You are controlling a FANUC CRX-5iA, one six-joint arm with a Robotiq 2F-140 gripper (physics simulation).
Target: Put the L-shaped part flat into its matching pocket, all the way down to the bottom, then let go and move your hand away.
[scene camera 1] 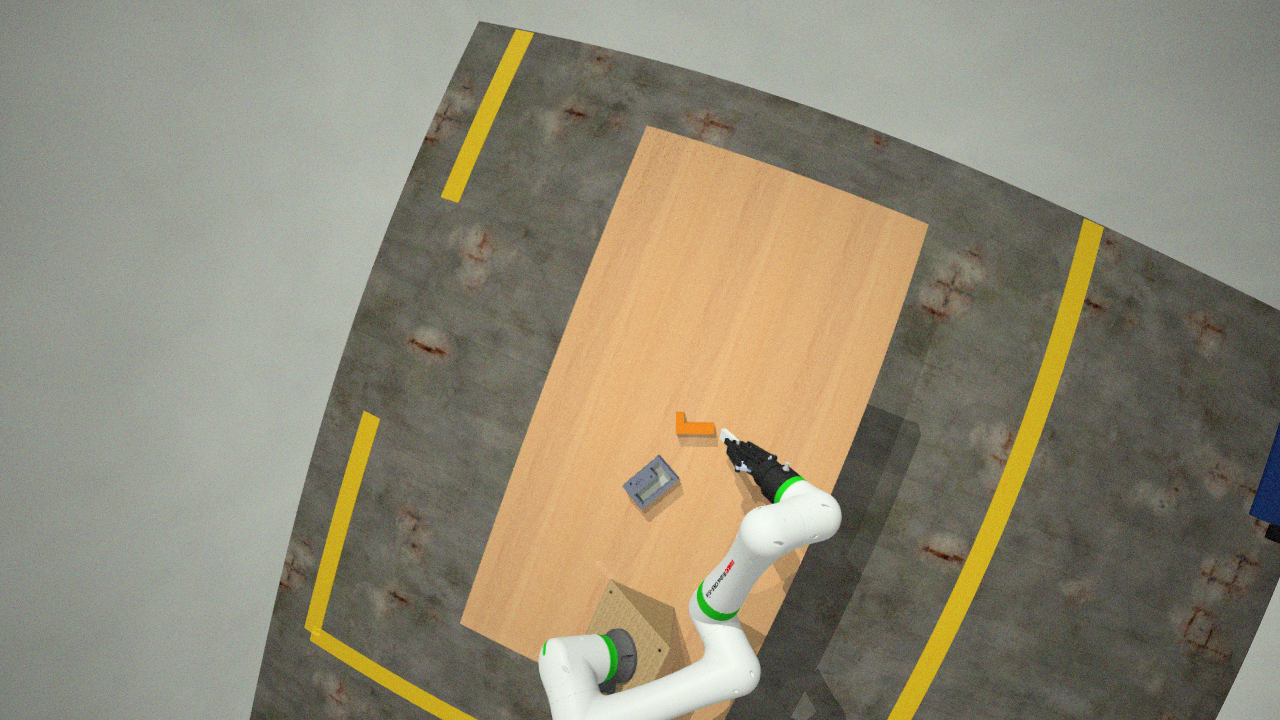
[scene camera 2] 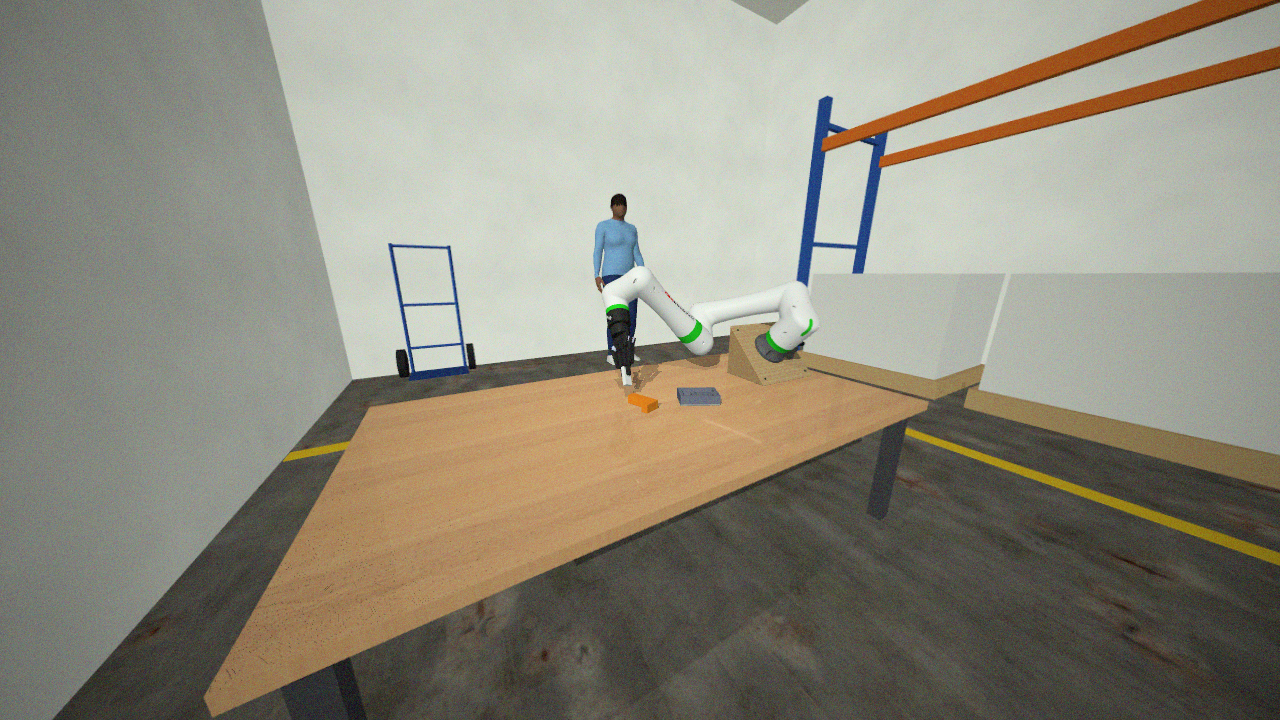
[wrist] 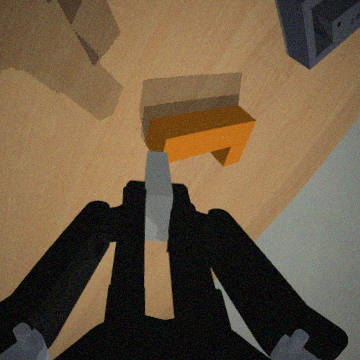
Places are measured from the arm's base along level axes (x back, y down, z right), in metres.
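Pixels of known places: gripper, fingertip midpoint: point(scene camera 1: 722, 433) point(scene camera 2: 627, 385) point(wrist: 154, 169); arm's base, origin of the base link: point(scene camera 1: 620, 655) point(scene camera 2: 769, 348).
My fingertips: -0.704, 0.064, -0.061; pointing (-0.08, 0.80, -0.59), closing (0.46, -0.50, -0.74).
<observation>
For each thing: its top centre in the pictures, then the offset to it from my fingertips, as dx, dy, dz. Level surfaces: height alone.
- orange L-shaped part, middle of its top: point(wrist: 208, 151) point(scene camera 1: 694, 423) point(scene camera 2: 640, 398) +0.015, +0.025, -0.080
- wooden table, its level: dy +0.055
- grey-blue block with the pocket, middle of its top: point(wrist: 346, 8) point(scene camera 1: 650, 483) point(scene camera 2: 698, 391) +0.231, +0.018, -0.109
The orange L-shaped part point(scene camera 1: 694, 428) point(scene camera 2: 642, 402) point(wrist: 210, 138) lies flat on the wooden table point(scene camera 1: 751, 268) point(scene camera 2: 465, 483). The grey-blue block with the pocket point(scene camera 1: 651, 483) point(scene camera 2: 699, 395) point(wrist: 298, 35) sits on the table a short way from the part; a corner of it shows in the wrist view. My gripper point(scene camera 1: 725, 436) point(scene camera 2: 627, 383) point(wrist: 154, 169) is shut with its pale fingertips together and nothing between them. The fingertips are beside the end of the part's long arm, and in the wrist view they overlap its near corner. Whether they touch it I cannot tell.
The arm's wooden base block point(scene camera 1: 626, 608) point(scene camera 2: 747, 358) stands at the table's end near the pocket block. A person point(scene camera 2: 617, 246) stands behind the table. A blue hand truck point(scene camera 2: 429, 305) is by the wall, and a blue and orange rack point(scene camera 2: 812, 192) stands at the right.
</observation>
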